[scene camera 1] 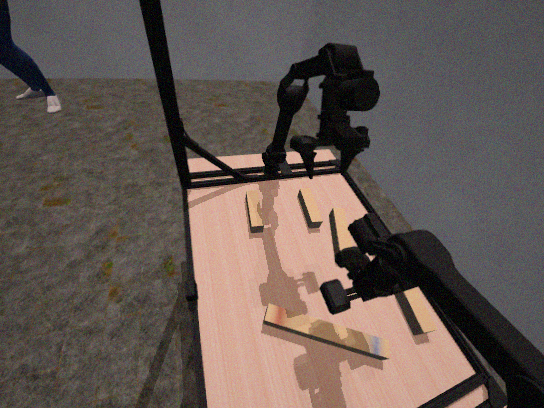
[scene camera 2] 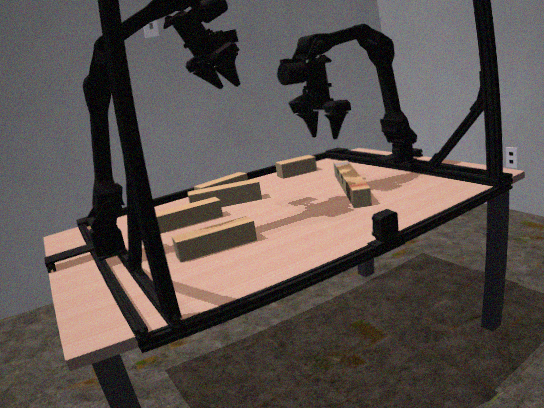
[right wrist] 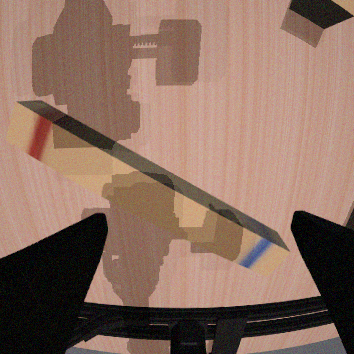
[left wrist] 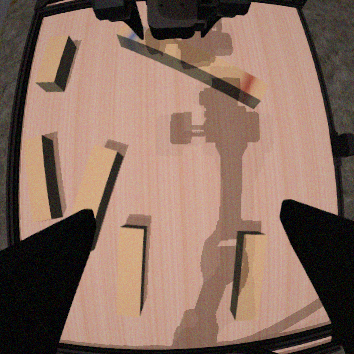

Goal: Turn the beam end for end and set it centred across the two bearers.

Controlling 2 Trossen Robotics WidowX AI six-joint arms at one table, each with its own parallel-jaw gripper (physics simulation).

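Places are measured from the left arm's base along level axes (x back, y right, z up), in millimetres.
Where they show: left gripper, between the fingertips: (scene camera 1: 326,177) (scene camera 2: 229,87) (left wrist: 188,214); right gripper, between the fingertips: (scene camera 1: 347,299) (scene camera 2: 324,138) (right wrist: 201,222) (left wrist: 171,35); left arm's base, origin of its link: (scene camera 1: 270,171) (scene camera 2: 109,252); right arm's base, origin of its link: (scene camera 2: 403,161) (right wrist: 187,329).
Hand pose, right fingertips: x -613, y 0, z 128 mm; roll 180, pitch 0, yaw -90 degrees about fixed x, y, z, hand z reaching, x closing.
Note:
Things, the pixels of their top centre, and the offset from my right fingertips. "pt": a spot on its surface instead. Level surfaces: height alone.
- long beam, centre of its top: (right wrist: 153,202) (left wrist: 189,53) (scene camera 2: 349,173) (scene camera 1: 327,330) dy +37, dx -42, dz -103 mm
- edge, a spot on its surface: (left wrist: 41,180) pt dy -265, dx +205, dz -103 mm
- table, height of its surface: dz -147 mm
The long beam (scene camera 1: 325,334) (scene camera 2: 351,181) (left wrist: 225,74) (right wrist: 150,195) lies diagonally on the table, its red-banded end left and blue-banded end right in scene camera 1. Two shorter, roughly parallel blocks, apparently the bearers, lie apart from it: one (scene camera 1: 254,212) (scene camera 2: 217,241) (left wrist: 251,280) and another (scene camera 1: 309,207) (scene camera 2: 192,213) (left wrist: 131,270). My left gripper (scene camera 1: 327,172) (scene camera 2: 229,86) (left wrist: 188,214) is open and empty, high above the table. My right gripper (scene camera 2: 324,136) (right wrist: 201,222) is open and empty above the beam; its fingertips are unclear in scene camera 1.
Three other blocks lie on the table: a short one (scene camera 1: 419,310) (scene camera 2: 296,166) (left wrist: 55,60), a leaning-angled one (scene camera 1: 341,227) (left wrist: 97,175) and one at the edge (left wrist: 41,180). A dark frame borders the table (scene camera 1: 230,280). A post (scene camera 1: 162,75) rises at its corner.

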